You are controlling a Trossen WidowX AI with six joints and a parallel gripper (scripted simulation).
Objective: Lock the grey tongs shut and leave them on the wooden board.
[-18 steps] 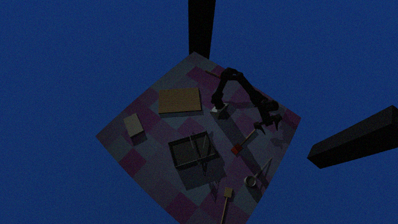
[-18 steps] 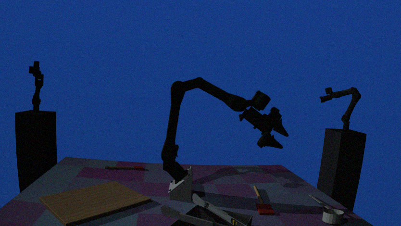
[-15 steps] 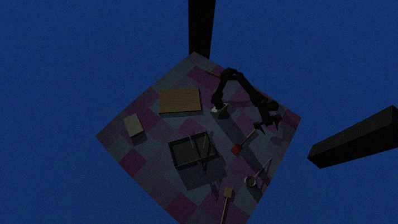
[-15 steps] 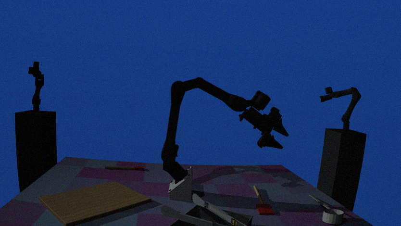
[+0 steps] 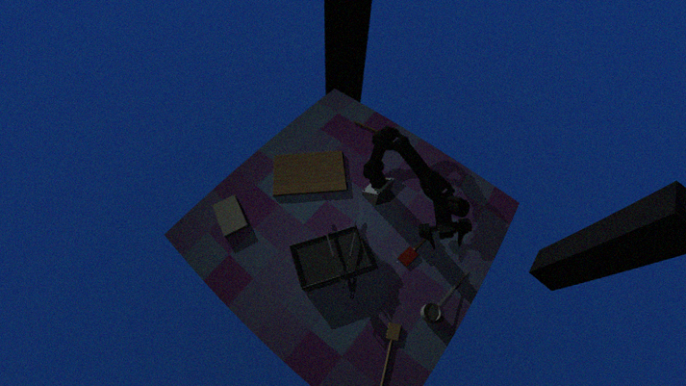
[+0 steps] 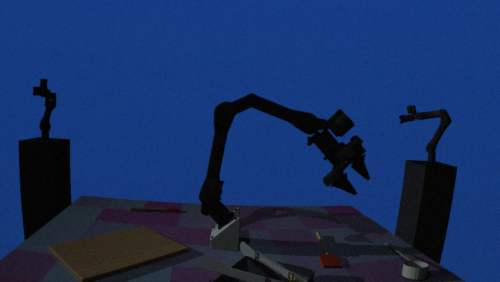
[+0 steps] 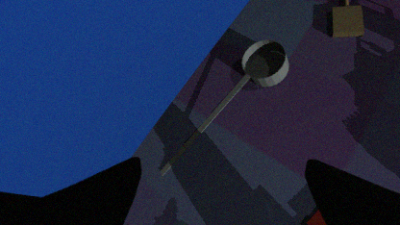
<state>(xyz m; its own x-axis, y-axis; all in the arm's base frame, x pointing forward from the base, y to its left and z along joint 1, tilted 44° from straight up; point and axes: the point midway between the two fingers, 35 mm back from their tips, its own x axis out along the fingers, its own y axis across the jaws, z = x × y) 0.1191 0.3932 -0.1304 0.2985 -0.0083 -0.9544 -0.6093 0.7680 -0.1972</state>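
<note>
Now: the roasting tin 34 cm to the right of my gripper tip, 28 cm ahead of it and 20 cm below it. From my gripper tip the other things lie so: red-tipped brush: 67 cm to the right, 42 cm behind, 22 cm below; red spatula: 22 cm below, 8 cm to the right, 3 cm behind; wooden board: 72 cm to the right, 22 cm below, 3 cm ahead.
</note>
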